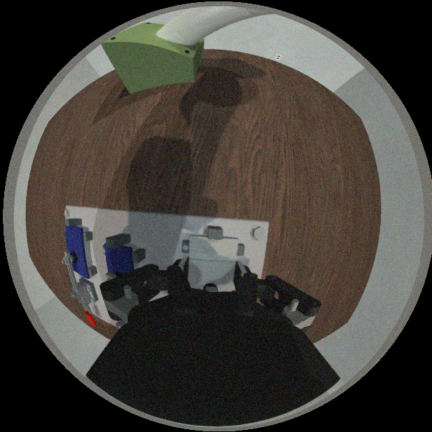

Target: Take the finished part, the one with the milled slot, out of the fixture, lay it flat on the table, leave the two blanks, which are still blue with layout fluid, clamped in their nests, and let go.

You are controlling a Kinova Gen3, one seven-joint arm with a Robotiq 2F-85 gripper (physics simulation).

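The finished part [213, 249], a pale silver-grey plate, lies flat between small grey locator blocks at the right of the white fixture plate [160, 227]. The gripper [212, 274] has its fingers against the part's left and right sides and is shut on it. The near end of the part is hidden by the gripper, and the milled slot cannot be made out clearly. One blue blank [77, 251] sits in its nest at the far left of the fixture. The other blue blank [119, 259] sits in the middle nest, partly behind the left finger.
A metal toggle clamp [86, 292] with a red handle [90, 319] stands at the fixture's left edge. A bolt head [257, 232] is at the fixture's right corner. A large green block [157, 65] with a pale arm-like shape above it is at the table's [300, 175] far left.
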